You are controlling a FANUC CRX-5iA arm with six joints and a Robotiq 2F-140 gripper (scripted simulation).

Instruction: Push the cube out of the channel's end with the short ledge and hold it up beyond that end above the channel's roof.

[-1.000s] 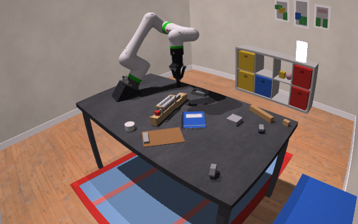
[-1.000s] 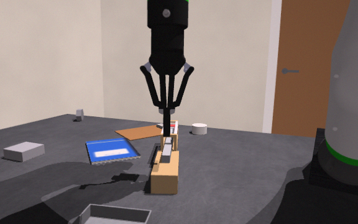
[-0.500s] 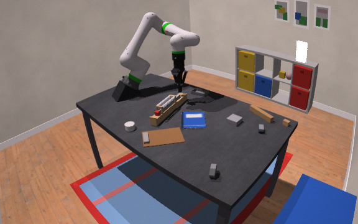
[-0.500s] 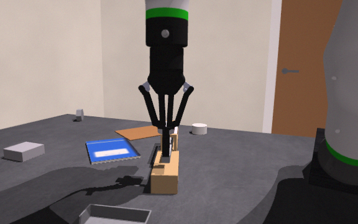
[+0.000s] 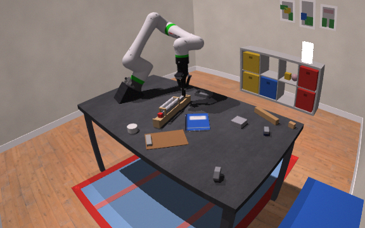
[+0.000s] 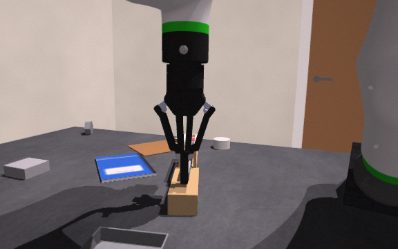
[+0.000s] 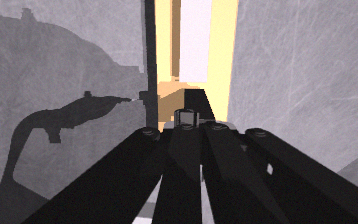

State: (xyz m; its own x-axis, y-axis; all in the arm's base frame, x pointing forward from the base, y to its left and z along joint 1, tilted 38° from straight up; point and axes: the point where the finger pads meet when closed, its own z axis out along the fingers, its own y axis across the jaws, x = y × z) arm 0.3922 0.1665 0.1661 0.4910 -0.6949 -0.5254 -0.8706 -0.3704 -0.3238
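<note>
My gripper is now 160 mm short of the red cube, 280 mm to the left of it and 30 mm above it. Also, from my hand: wooden channel 100 mm ahead, 180 mm to the right, 30 mm below; then tray 20 mm behind, 200 mm to the left, 80 mm below; then pale grey stick 50 mm ahead, 80 mm to the right, 30 mm below.
</note>
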